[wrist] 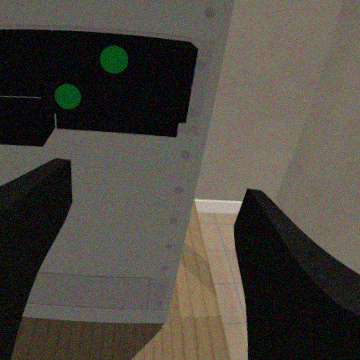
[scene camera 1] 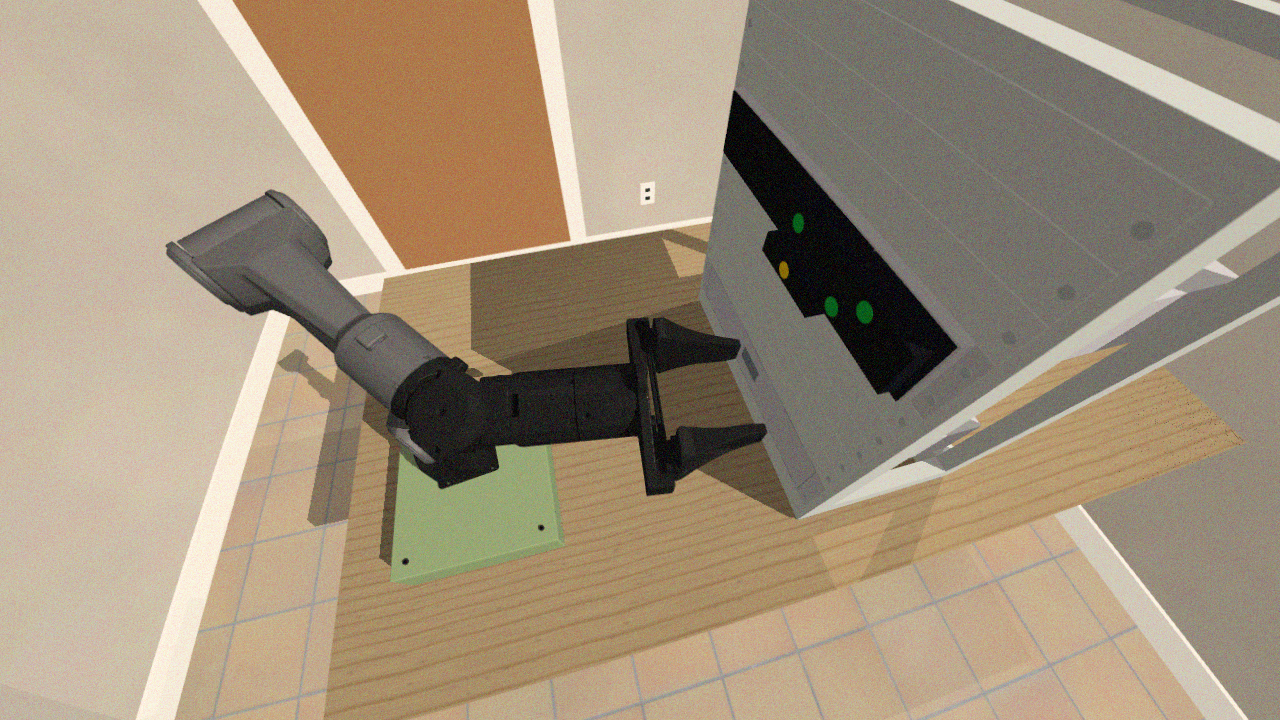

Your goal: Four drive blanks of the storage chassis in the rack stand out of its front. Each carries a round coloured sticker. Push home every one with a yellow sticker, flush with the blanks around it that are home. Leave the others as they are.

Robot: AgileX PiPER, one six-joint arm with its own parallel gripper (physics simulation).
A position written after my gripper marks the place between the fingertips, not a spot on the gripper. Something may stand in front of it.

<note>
I see my gripper (scene camera 1: 748, 388) and a grey rack (scene camera 1: 987, 195).
The grey rack also shows in the wrist view (wrist: 132, 95). My gripper shows as well in the wrist view (wrist: 155, 194).
</note>
